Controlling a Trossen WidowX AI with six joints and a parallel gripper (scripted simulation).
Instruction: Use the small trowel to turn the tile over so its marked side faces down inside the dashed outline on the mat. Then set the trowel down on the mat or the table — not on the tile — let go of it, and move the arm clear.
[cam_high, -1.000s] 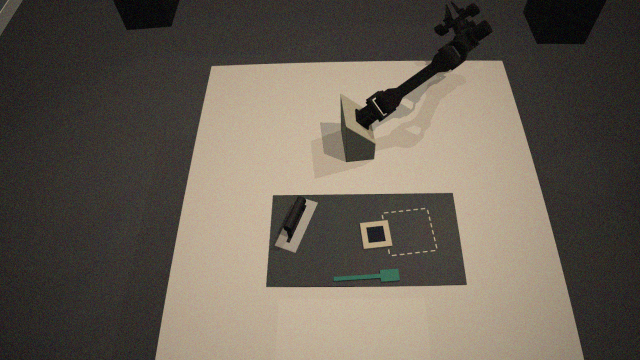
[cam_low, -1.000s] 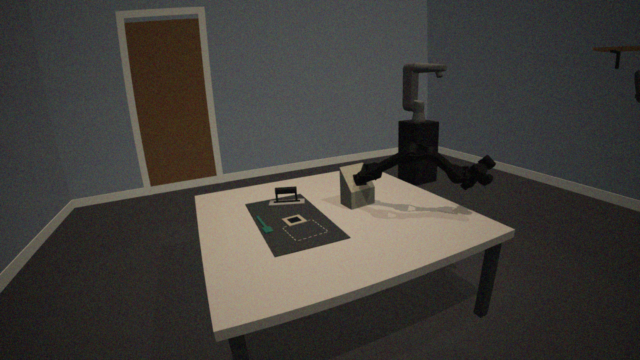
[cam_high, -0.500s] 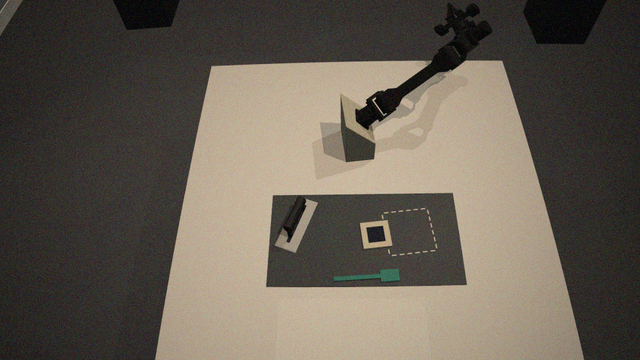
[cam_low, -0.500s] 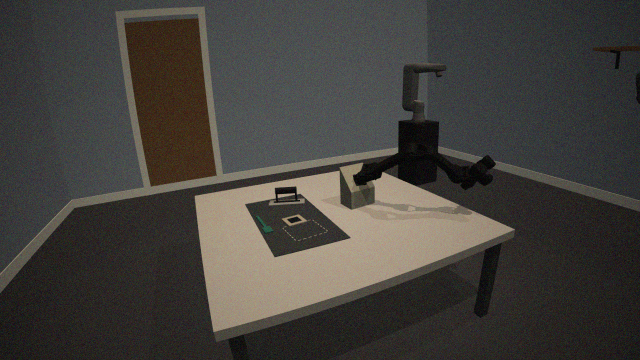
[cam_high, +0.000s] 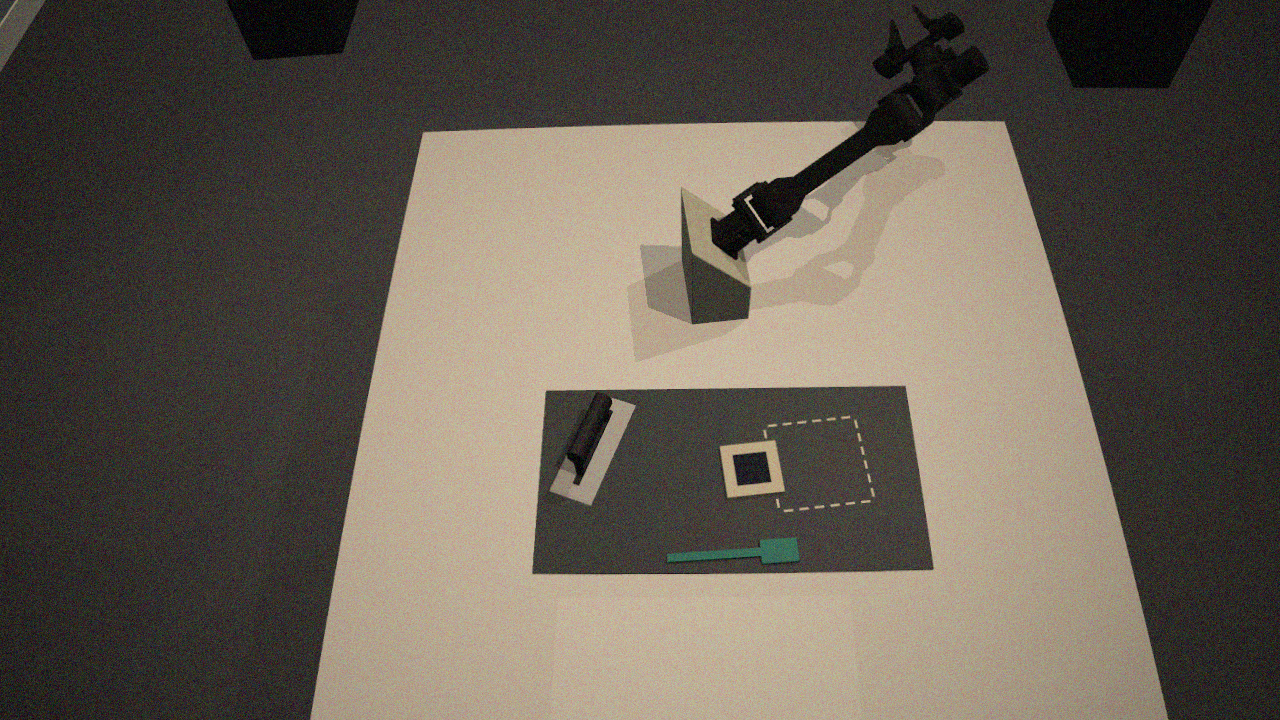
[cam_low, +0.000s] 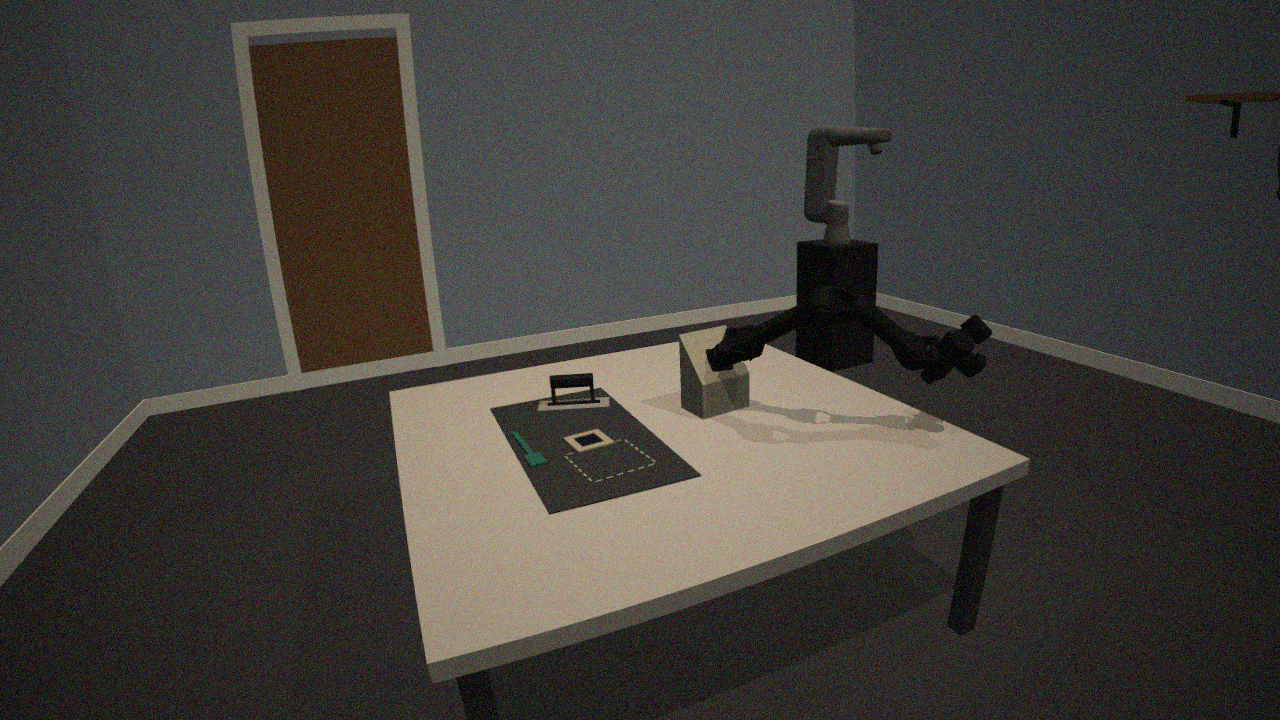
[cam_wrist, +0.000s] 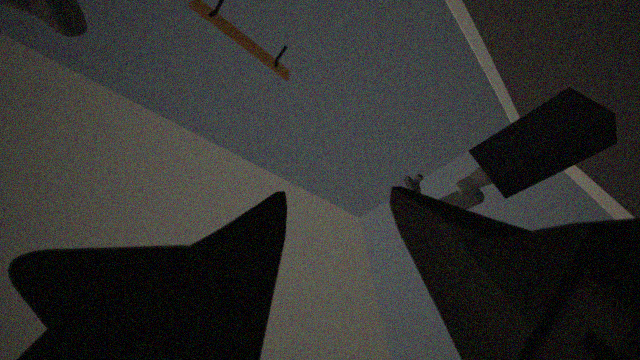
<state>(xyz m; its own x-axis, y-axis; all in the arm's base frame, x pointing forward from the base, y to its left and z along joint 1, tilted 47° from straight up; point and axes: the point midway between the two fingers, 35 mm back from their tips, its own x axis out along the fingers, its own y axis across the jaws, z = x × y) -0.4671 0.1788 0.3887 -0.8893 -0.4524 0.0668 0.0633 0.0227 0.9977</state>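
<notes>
The green trowel lies 105 cm ahead of my gripper tip, 38 cm to the right of it and 23 cm below it. Round my gripper tip: tile (90 cm ahead, 36 cm to the right, 23 cm below); dark mat (91 cm ahead, 40 cm to the right, 25 cm below).
</notes>
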